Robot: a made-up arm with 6 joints.
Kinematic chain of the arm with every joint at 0, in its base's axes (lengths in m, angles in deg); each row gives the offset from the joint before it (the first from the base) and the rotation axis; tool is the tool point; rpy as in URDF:
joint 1: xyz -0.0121 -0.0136 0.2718 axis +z
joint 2: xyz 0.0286 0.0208 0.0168 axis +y
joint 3: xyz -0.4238 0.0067 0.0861 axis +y
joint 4: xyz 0.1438 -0.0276 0.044 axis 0.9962 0 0.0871
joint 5: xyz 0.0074 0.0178 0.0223 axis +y
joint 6: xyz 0.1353 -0.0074 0.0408 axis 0.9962 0 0.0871
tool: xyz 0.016 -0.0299 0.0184 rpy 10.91 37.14 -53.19
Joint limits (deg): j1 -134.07..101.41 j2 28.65..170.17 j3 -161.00..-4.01 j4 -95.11..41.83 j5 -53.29..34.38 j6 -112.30..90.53
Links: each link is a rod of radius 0.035 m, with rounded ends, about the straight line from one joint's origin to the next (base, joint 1, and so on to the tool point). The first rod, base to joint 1, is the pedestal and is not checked.
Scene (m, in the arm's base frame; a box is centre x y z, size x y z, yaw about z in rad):
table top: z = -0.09
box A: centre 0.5 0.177 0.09 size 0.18 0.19 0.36 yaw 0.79
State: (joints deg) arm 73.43 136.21 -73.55 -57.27 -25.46 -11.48
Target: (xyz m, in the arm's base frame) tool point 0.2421 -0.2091 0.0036
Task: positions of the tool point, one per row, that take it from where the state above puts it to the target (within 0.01 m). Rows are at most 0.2 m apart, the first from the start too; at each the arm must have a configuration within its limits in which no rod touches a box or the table.
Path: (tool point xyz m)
1: 0.1944 0.5818 0.4449
2: 0.2928 0.4915 0.5360
3: 0.3513 0.3713 0.6180
4: 0.3624 0.2386 0.6853
5: 0.3261 0.1121 0.7341
6: 0.2507 0.0090 0.7618
7: 0.3587 -0.0054 0.6752
8: 0.4361 -0.0473 0.5641
9: 0.4729 -0.1043 0.4380
10: 0.4652 -0.1617 0.3078
11: 0.4165 -0.2048 0.1852
12: 0.3371 -0.2225 0.0809
13: 0.2421 -0.2091 0.0036

